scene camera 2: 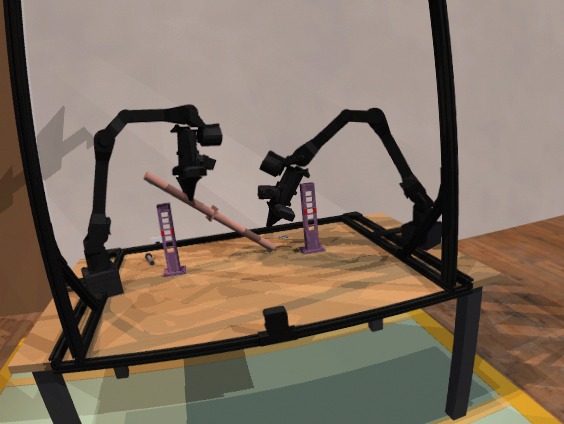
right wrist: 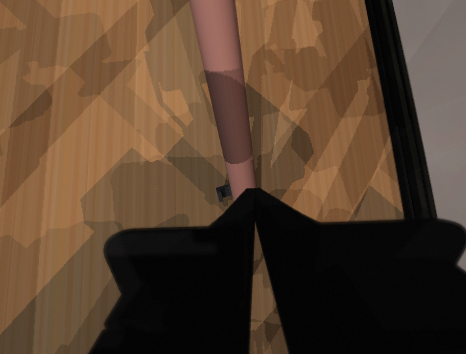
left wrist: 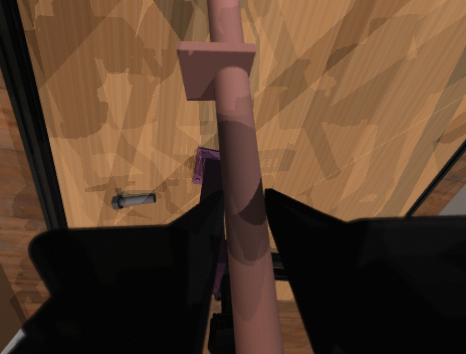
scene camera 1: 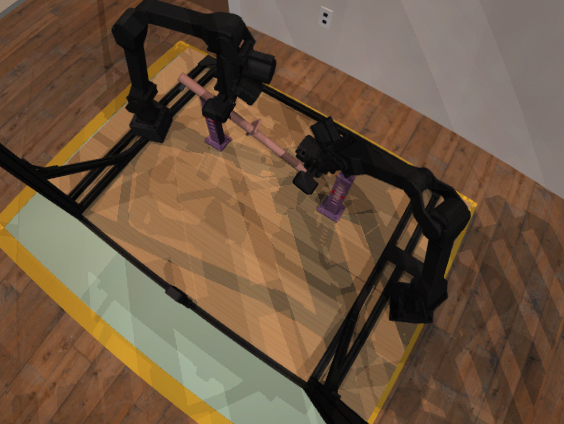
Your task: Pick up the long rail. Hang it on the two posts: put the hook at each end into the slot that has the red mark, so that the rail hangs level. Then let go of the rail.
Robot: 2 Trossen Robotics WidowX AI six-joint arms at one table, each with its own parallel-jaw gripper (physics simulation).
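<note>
The long pink rail slants steeply, its left end high and its right end low near the table. My left gripper is shut on it, left of its middle plate. My right gripper is shut and empty above the rail's low end, which its fingertips hide in the right wrist view. The left purple post and right purple post stand upright, with red marks beside one slot each. The rail is off both posts.
A dark bolt lies near the left post. A small dark part shows beside the rail's low end. A small ring lies behind, left of the right post. Black frame bars edge the wooden table.
</note>
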